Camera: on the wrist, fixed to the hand. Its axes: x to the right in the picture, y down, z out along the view.
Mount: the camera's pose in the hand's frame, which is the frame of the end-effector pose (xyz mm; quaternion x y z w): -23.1 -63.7 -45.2 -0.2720 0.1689 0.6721 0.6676
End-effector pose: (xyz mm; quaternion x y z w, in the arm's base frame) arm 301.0 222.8 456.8 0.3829 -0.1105 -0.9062 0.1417
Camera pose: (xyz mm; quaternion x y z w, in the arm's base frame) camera 338.2 286.1 421.6 0.2959 -0.0607 -0.4751 0.8265
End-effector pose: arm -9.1 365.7 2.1 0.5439 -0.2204 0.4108 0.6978
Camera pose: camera 23.3 396.0 -66.2 -0.0442 -0.5066 0.7752 0.3749
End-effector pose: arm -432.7 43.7 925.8 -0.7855 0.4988 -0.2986 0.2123
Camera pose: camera -429.1 89.4 993.1 -0.1965 0.9780 -0.0537 0.0445
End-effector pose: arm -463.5 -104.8 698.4 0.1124 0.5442 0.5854 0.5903
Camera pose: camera -455.8 -164.8 643.9 -0.1814 -0.2283 -0.9546 0.0607
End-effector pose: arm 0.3 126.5 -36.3 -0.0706 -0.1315 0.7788 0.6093
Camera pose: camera 77.5 123.7 -62.1 0.4328 0.1493 -0.8818 0.1137
